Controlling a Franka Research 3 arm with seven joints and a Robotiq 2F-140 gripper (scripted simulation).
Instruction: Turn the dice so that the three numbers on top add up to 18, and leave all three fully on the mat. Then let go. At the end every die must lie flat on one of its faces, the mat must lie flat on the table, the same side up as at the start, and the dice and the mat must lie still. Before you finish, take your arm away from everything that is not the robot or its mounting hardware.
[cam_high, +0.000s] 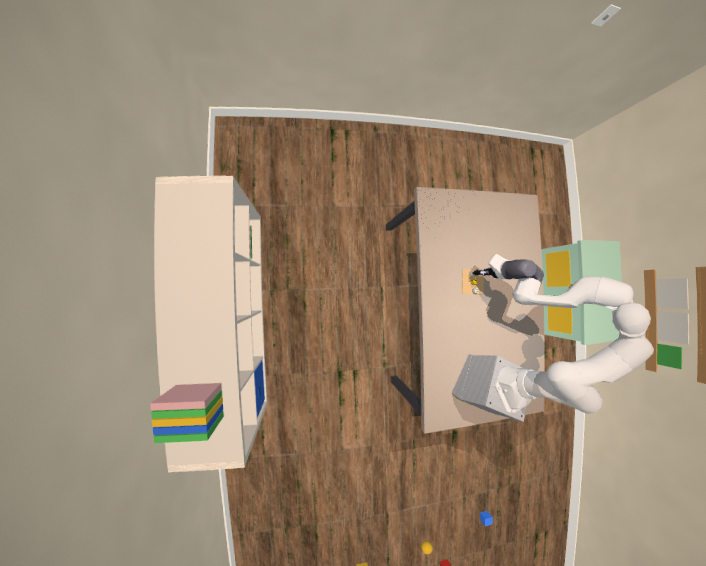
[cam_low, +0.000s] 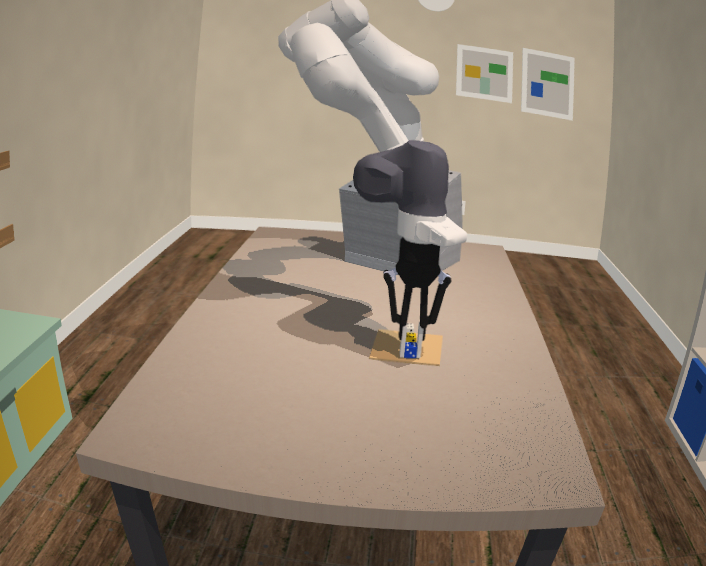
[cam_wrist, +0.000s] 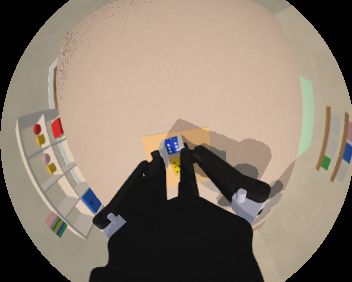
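My hand is 2 cm above the blue die. From my hand the other things lie so: white die (10 cm behind, 2 cm below, 1 cm to the left); then yellow die (5 cm behind, 2 cm below, 1 cm to the left); then mat (5 cm behind, 4 cm below).
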